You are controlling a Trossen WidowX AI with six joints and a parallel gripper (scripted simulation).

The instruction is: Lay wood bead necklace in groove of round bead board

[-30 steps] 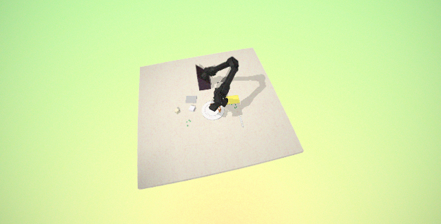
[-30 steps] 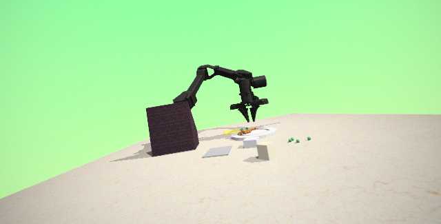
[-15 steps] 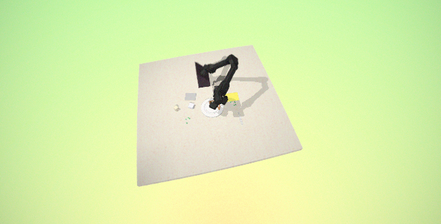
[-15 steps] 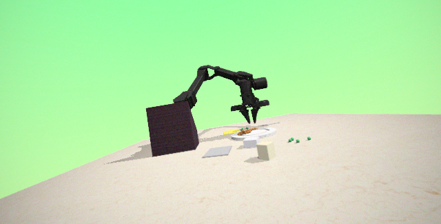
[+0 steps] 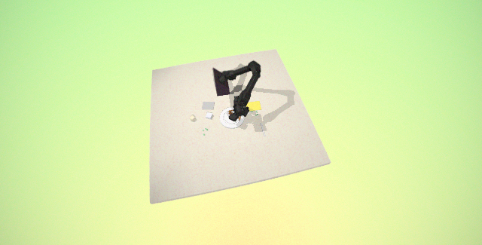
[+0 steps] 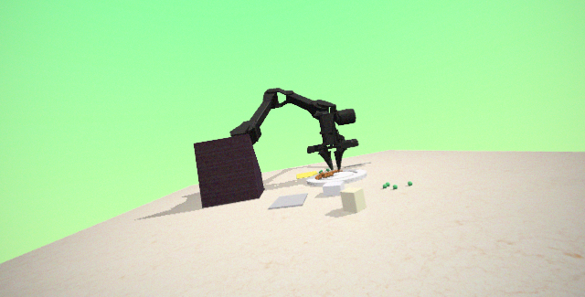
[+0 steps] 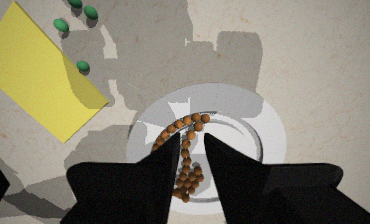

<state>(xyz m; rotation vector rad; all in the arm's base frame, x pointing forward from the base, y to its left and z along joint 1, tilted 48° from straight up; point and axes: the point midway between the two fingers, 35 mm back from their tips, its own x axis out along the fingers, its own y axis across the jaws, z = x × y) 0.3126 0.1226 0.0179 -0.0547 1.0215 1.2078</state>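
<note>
My gripper tip is now 10 mm past the round white bead board, 50 mm to the left of it and 10 mm above it. From my gripper tip the other things lie so: thin white strip: 140 mm ahead, 170 mm to the left, 20 mm below; then yellow card: 100 mm behind, 140 mm to the left, 20 mm below; then grey flat plate: 170 mm behind, 230 mm to the right, 20 mm below.
</note>
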